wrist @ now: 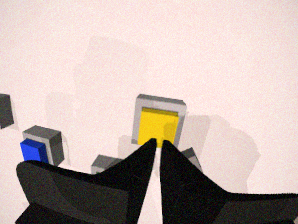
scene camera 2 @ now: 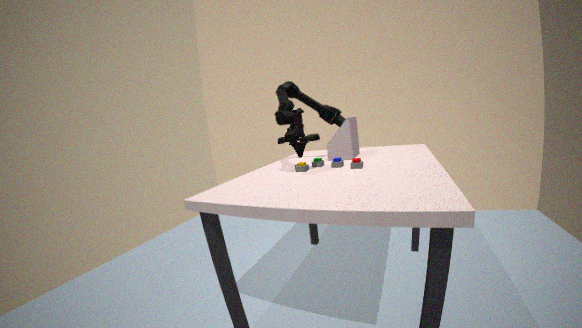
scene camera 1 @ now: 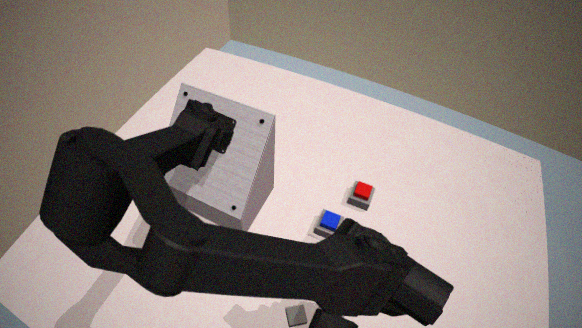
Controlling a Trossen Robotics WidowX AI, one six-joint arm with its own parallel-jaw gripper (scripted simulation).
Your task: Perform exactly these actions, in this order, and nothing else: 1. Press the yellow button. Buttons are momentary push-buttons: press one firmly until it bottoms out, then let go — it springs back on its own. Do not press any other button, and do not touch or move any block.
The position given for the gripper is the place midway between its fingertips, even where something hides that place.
The gripper (wrist: 158, 144) is shut and holds nothing. Also in view: a yellow button (wrist: 163, 125).
